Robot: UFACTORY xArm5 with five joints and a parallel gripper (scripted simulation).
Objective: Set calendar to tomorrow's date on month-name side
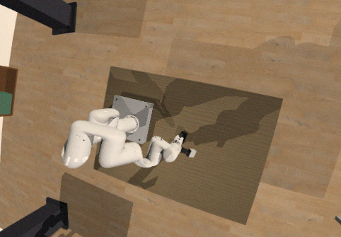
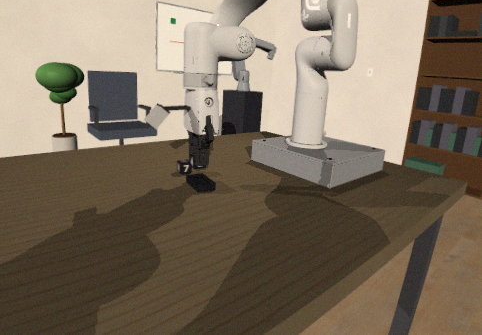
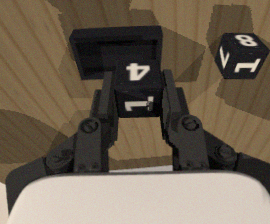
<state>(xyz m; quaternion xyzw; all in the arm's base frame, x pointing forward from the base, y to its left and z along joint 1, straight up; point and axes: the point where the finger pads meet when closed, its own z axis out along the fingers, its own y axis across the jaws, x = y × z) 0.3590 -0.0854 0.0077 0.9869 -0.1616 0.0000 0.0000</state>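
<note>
My gripper is now 6 cm above the dark calendar tray, 2 cm to the right of it and 1 cm short of it.
</note>
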